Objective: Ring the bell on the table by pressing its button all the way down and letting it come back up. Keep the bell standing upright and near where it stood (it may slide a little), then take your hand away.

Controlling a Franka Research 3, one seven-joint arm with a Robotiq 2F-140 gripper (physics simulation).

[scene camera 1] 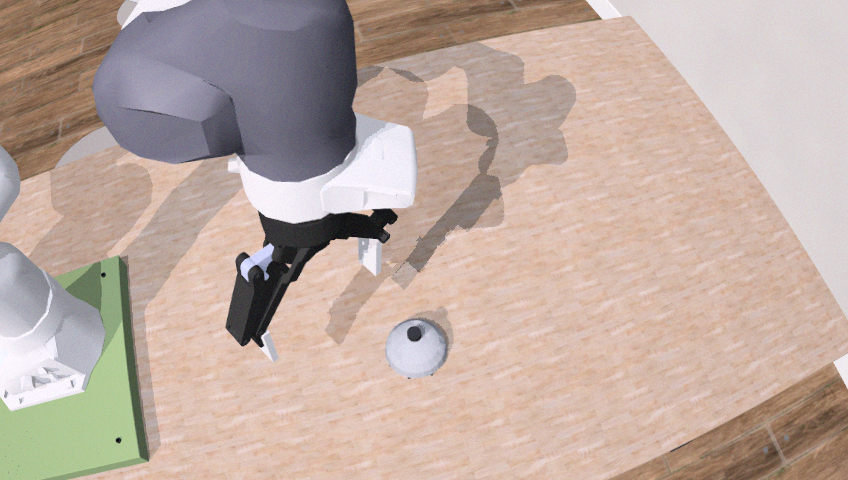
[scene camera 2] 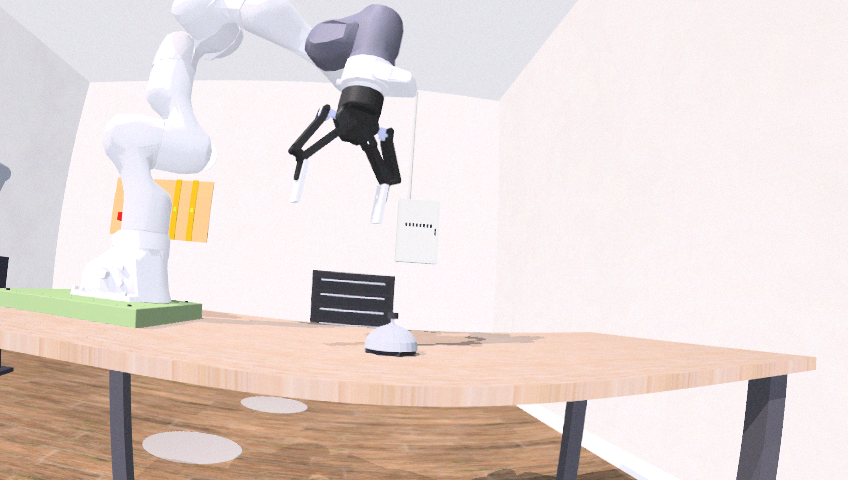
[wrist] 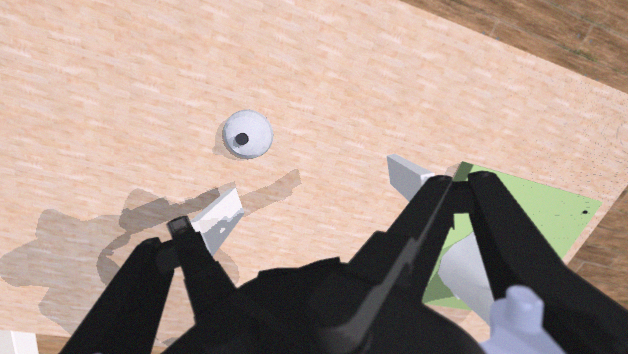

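A silver dome bell (scene camera 1: 416, 355) (scene camera 2: 390, 339) (wrist: 256, 131) stands upright on the wooden table (scene camera 1: 595, 267) (scene camera 2: 535, 362) (wrist: 125, 75). Its black button (scene camera 1: 414, 333) (scene camera 2: 392, 315) (wrist: 242, 139) sticks up from the top, with a short stem showing below it in scene camera 2. My gripper (scene camera 1: 321, 314) (scene camera 2: 336, 211) (wrist: 312, 185) is wide open, with nothing between its fingers. It hangs high above the table, well above the bell and apart from it. In scene camera 1 it appears to the left of the bell; in the wrist view the bell lies up and left of the point between the fingertips.
The green base plate (scene camera 1: 132, 410) (scene camera 2: 169, 312) (wrist: 545, 210) carries the arm's base at the left end of the table. A black slatted object (scene camera 2: 352, 301) shows behind the table. A grey box (scene camera 2: 417, 231) is on the back wall. The arm's shadows fall across the table.
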